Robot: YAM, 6 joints.
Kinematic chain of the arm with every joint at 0, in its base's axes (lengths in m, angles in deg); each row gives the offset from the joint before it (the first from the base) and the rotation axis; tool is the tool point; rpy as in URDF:
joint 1: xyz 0 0 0.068 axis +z
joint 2: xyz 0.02 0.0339 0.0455 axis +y
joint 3: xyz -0.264 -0.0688 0 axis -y
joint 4: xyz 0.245 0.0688 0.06 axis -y
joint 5: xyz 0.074 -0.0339 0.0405 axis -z
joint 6: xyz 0.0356 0 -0.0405 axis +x
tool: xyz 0 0 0 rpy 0 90 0
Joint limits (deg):
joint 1: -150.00..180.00
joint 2: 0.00..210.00
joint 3: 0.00..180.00
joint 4: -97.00..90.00
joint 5: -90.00..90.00
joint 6: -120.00..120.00
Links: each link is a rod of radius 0.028 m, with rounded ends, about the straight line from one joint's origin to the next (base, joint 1, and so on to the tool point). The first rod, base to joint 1, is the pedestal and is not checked.
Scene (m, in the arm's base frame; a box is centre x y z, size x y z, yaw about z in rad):
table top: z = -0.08
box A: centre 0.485 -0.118 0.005 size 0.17 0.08 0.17 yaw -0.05
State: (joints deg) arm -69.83 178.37 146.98 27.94 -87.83 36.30
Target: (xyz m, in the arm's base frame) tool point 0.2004 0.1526 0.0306
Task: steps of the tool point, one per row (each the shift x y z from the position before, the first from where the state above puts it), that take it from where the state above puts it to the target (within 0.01 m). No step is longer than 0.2 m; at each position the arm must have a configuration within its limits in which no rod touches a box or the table.
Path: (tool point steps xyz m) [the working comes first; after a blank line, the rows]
Joints at the target: 29.16 121.15 38.78 -7.04 -90.00 36.30
Straight joint move there: touches box A.

1: 0.1302 0.0827 0.0714
2: 0.0935 0.1215 0.0681
3: 0.0454 0.1429 0.0619
4: -0.0060 0.1443 0.0532
5: -0.0520 0.1266 0.0424
6: -0.0859 0.0945 0.0299
7: -0.1032 0.0545 0.0165
8: 0.0236 0.0048 -0.1408
9: -0.0241 -0.0249 -0.1245
10: -0.0612 -0.0438 -0.0876

